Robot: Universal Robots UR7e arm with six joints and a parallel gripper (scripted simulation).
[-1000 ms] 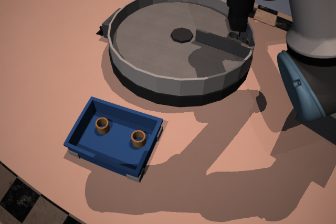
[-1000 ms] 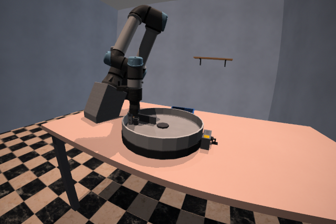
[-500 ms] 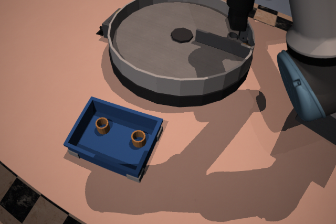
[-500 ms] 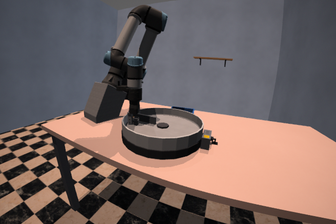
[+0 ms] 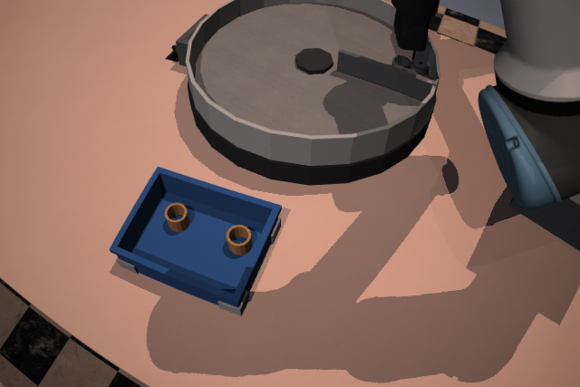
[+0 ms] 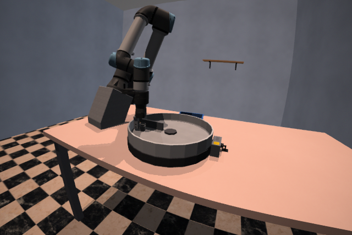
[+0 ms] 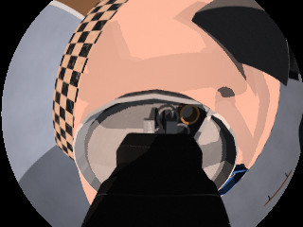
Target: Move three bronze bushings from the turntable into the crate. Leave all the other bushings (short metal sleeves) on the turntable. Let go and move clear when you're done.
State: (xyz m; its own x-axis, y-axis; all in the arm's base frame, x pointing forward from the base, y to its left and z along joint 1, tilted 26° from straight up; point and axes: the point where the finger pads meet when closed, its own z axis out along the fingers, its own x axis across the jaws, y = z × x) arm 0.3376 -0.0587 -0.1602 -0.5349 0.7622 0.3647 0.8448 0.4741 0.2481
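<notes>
My gripper is now 15 cm short of the grey turntable, 9 cm to the right of it and 3 cm above it. Round my hand: blue crate: 10 cm ahead, 45 cm to the left, 6 cm below.
</notes>
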